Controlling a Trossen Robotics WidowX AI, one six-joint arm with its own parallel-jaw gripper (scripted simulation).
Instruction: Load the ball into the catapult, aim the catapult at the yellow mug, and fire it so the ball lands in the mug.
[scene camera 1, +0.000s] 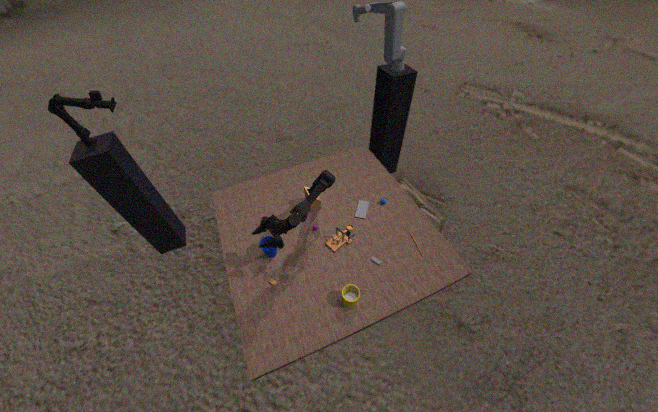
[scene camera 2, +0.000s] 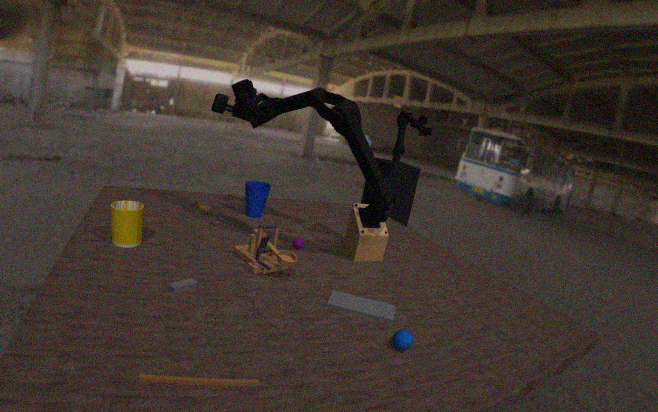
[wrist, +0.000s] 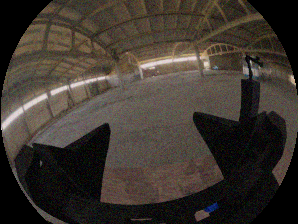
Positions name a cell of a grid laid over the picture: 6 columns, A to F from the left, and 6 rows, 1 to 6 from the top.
Labels:
A yellow mug (scene camera 2: B4) is 0.90 m from the lens. A blue cup (scene camera 2: C3) is 1.25 m from the lens. A grey slab (scene camera 2: D5) is 0.79 m from the lens. The marked spots on the yellow mug and the blue cup are 0.53 m apart.

